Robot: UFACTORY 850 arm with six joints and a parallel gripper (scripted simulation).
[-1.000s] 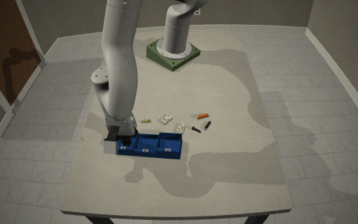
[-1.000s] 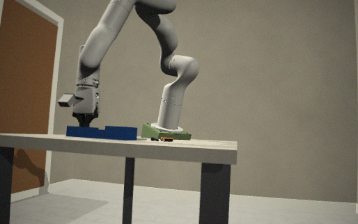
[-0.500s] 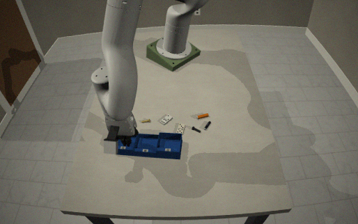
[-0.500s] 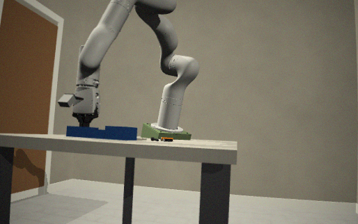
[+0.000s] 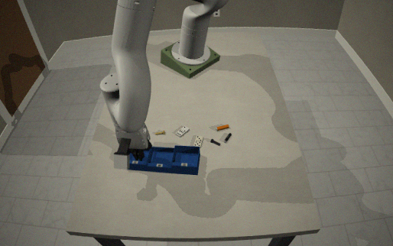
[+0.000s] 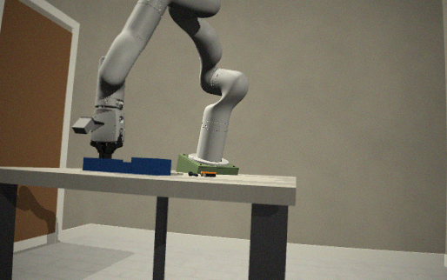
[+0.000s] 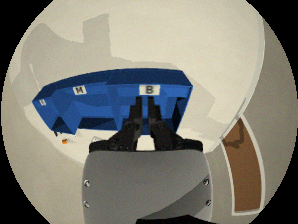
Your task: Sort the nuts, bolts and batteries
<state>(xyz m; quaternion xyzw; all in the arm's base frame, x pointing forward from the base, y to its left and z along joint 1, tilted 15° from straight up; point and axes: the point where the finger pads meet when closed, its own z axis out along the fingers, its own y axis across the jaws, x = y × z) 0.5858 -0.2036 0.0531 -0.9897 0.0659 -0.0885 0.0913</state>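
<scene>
Now: the blue bin 8 cm to the left of my hand, 1 cm below it and 1 cm ahead of it. From my hand the other things lie so: black bolt 26 cm to the left, 6 cm behind, 3 cm below; tan bolt 12 cm behind, 7 cm to the left, 3 cm below; domino 15 cm to the left, 12 cm behind, 3 cm below.
</scene>
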